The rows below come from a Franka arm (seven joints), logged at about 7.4 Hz.
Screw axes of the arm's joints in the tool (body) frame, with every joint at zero. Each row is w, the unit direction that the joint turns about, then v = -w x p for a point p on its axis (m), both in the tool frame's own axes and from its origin. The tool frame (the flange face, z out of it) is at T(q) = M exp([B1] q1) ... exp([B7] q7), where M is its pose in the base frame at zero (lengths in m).
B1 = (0, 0, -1, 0, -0.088, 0)
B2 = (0, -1, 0, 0.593, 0, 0.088)
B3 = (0, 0, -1, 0, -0.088, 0)
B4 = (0, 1, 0, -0.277, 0, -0.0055)
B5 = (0, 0, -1, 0, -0.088, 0)
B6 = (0, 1, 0, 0.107, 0, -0.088)
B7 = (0, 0, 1, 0, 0, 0)
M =
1 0 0 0.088
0 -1 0 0
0 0 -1 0.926
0 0 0 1
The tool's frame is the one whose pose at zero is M.
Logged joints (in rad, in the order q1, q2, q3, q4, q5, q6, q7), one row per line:
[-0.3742 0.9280 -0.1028 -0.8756 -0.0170 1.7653 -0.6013]
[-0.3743 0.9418 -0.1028 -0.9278 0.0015 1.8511 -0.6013]
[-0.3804 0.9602 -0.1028 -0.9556 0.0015 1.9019 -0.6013]
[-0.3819 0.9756 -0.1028 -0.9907 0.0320 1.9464 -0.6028]
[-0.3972 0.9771 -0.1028 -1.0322 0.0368 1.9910 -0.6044]
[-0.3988 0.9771 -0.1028 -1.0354 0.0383 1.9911 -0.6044]
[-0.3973 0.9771 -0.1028 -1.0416 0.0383 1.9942 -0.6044]
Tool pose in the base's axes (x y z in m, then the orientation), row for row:
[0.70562 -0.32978 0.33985 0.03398 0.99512 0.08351 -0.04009]
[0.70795 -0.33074 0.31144 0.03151 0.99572 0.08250 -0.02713]
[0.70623 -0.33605 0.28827 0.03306 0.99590 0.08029 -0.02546]
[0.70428 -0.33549 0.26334 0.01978 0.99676 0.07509 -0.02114]
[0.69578 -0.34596 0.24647 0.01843 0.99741 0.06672 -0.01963]
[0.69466 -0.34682 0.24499 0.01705 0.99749 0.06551 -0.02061]
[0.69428 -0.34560 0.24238 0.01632 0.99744 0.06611 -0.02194]
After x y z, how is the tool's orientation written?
As a quaternion, w x y z.
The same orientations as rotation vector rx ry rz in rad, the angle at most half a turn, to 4 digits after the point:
[3.0604 0.2568 -0.1233]
[3.0669 0.2541 -0.0836]
[3.0645 0.2471 -0.0783]
[3.0926 0.2330 -0.0656]
[3.0972 0.2072 -0.0610]
[3.1002 0.2036 -0.0641]
[3.1014 0.2056 -0.0682]

